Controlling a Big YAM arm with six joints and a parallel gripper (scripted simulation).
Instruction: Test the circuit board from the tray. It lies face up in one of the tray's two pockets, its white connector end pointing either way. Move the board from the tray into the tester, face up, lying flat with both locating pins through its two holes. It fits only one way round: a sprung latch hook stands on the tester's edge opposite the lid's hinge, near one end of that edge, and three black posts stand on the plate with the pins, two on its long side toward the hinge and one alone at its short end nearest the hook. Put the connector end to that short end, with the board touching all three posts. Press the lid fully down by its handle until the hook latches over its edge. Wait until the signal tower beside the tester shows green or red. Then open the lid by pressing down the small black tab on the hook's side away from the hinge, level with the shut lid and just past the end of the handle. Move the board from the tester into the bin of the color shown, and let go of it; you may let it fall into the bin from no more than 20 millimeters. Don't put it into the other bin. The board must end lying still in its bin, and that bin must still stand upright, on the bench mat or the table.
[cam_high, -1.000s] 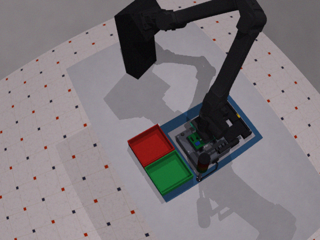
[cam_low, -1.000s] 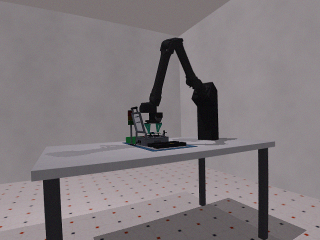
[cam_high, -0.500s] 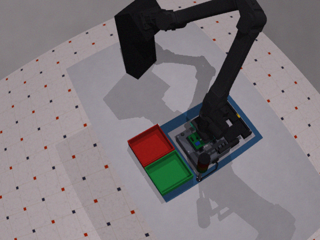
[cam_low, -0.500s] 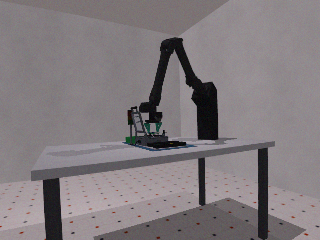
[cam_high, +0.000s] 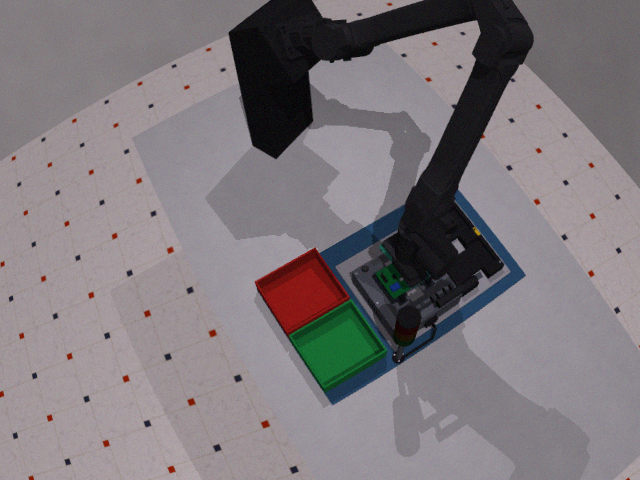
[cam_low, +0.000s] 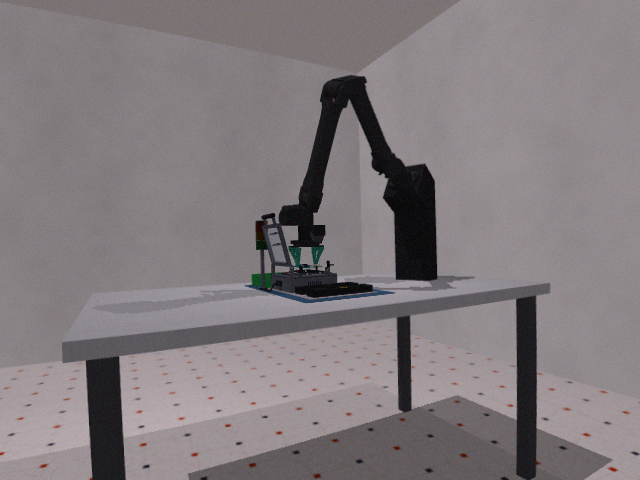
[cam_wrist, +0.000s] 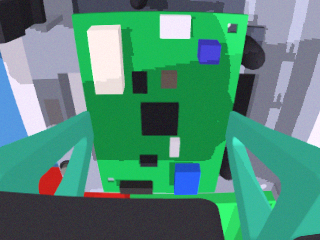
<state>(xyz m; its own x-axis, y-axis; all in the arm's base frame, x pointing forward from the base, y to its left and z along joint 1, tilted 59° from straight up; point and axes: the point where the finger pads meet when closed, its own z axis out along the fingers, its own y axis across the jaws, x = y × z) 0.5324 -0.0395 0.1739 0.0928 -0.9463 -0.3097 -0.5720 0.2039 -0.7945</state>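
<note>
The green circuit board lies right at my hand. From my hand the other things lie so: latch hook 7 cm behind, 5 cm to the left; tester lid 12 cm ahead, 2 cm to the left, 9 cm above; tester plate 1 cm to the left, 2 cm below.
</note>
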